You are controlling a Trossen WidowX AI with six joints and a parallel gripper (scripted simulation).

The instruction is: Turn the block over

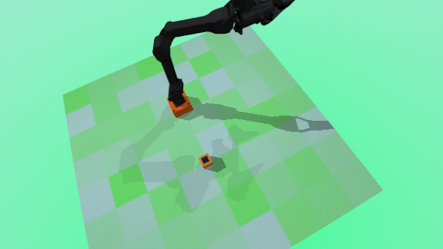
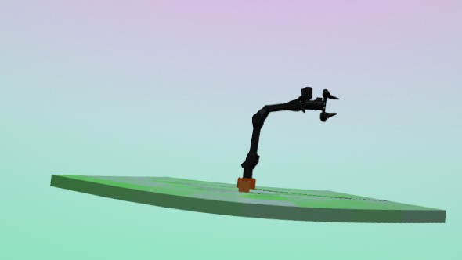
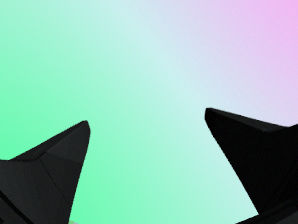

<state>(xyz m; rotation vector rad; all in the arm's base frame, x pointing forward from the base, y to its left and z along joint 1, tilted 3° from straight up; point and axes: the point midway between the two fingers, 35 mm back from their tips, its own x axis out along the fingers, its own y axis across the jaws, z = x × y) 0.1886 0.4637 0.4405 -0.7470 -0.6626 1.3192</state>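
Right now my gripper tip is 180 mm short of the orange block, 530 mm to the left of it and 480 mm above it.
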